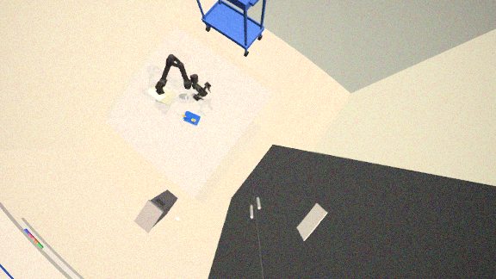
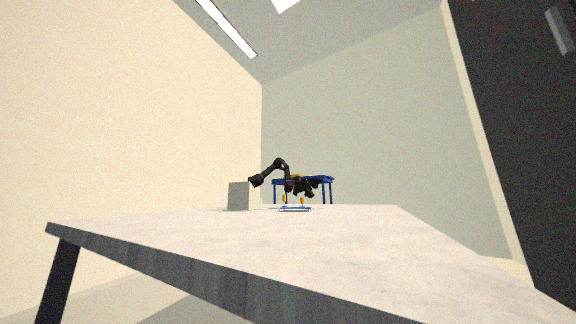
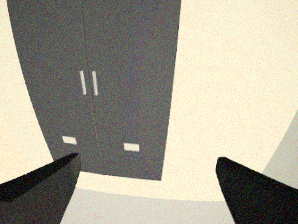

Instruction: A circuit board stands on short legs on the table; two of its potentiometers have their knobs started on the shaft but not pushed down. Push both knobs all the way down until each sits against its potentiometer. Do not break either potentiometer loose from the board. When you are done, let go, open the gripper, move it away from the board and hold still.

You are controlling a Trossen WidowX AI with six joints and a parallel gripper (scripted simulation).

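My gripper tip is 90 mm past the orange knob, 280 mm to the left of it and 110 mm above it.
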